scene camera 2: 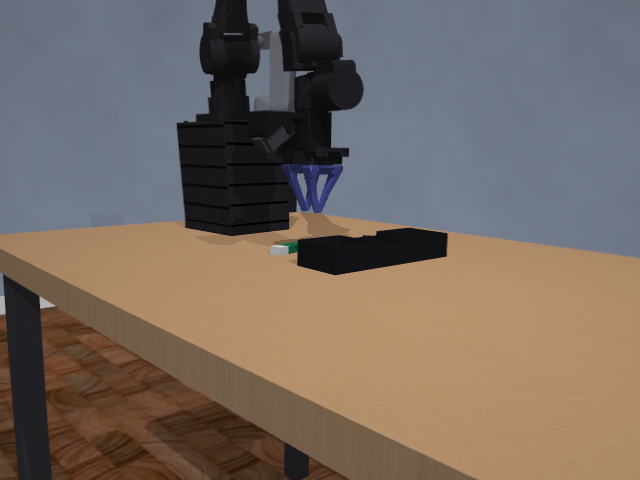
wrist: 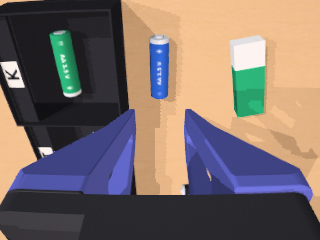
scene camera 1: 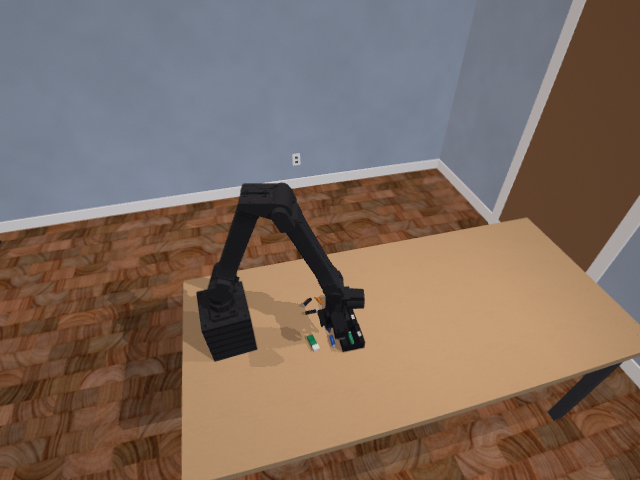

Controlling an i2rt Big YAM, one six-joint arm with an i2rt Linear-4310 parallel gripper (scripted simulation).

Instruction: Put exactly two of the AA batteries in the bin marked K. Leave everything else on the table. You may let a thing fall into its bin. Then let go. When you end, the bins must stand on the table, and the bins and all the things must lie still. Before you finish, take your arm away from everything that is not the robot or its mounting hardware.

Labels:
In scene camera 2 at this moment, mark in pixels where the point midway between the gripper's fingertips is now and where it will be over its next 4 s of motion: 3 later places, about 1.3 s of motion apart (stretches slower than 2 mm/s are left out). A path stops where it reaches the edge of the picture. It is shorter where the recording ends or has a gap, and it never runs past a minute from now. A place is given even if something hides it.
My gripper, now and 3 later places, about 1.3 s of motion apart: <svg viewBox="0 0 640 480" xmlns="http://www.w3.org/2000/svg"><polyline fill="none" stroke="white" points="311,211 312,250 310,255 311,220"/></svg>

